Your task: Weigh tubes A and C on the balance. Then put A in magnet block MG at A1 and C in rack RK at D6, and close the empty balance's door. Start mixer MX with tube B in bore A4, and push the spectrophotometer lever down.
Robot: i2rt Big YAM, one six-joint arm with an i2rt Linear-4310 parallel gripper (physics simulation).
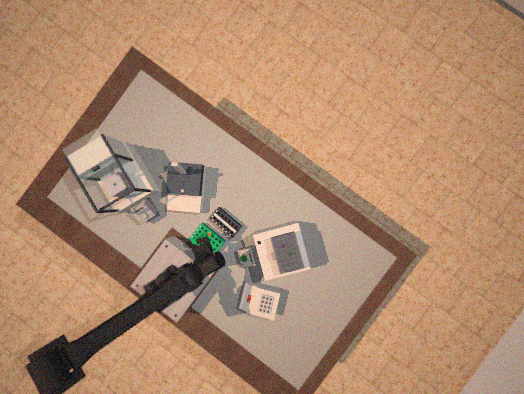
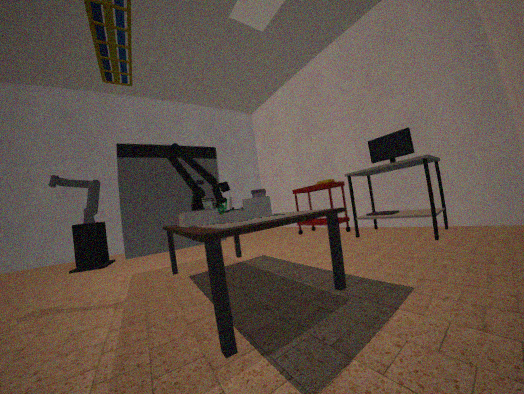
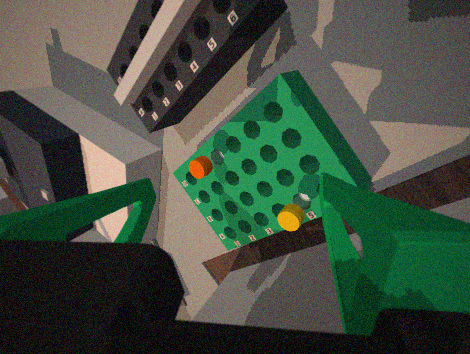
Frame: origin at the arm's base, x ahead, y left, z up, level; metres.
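Where they show: gripper, fingertip midpoint: [image 1: 209,243] [image 2: 224,211] [image 3: 231,185]; arm's base, origin of the base link: [image 2: 197,210].
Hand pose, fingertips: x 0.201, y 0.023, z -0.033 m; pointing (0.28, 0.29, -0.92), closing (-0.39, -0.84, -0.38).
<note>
Things, the pixels of their top centre, and the offset from my fingertips. "spot": a spot on its surface instead.
- green rack, middle of its top: [image 3: 247,183] [image 1: 207,240] dx -0.011, dy +0.018, dz -0.037 m
- orange-capped tube, middle of its top: [image 3: 196,169] dx +0.015, dy +0.033, dz -0.013 m
- yellow-capped tube, middle of its top: [image 3: 288,221] dx -0.034, dy -0.015, dz -0.013 m
- black magnet block, middle of its top: [image 3: 150,42] [image 1: 224,222] dx +0.098, dy +0.022, dz -0.019 m
- glass-walled balance, surface spot: [image 1: 85,152] spot: dx -0.086, dy +0.545, dz +0.141 m
- small grey device, surface spot: [image 1: 245,256] spot: dx +0.075, dy -0.137, dz +0.003 m
- dark device with a white front, surface spot: [image 3: 105,175] spot: dx +0.048, dy +0.169, dz -0.022 m
- large white device with a grey top, surface spot: [image 1: 267,265] spot: dx +0.129, dy -0.213, dz +0.067 m
- red switch, surface spot: [image 1: 257,306] spot: dx -0.024, dy -0.322, dz -0.005 m
The green rack [image 3: 329,134] [image 1: 200,230] holds an orange-capped tube [image 3: 200,167] near row D's low numbers and a yellow-capped tube [image 3: 290,217] near the A-row edge by label 5. Their letters do not show. The black magnet block [image 3: 225,55] [image 1: 226,222] with a pale bar stands beside it. My gripper [image 3: 231,185] [image 2: 221,206] is open and empty above the rack, its right finger near the yellow cap. The glass-walled balance [image 1: 85,152] stands far left; its door state is unclear. A small grey device [image 1: 245,256] shows a green round spot.
A dark device with a white front [image 1: 184,203] [image 3: 105,175] stands left of the rack. A large white device with a grey top [image 1: 267,265] and a white box with a dotted grid and red switch [image 1: 257,306] stand right. A grey plate [image 1: 160,255] lies under my arm.
</note>
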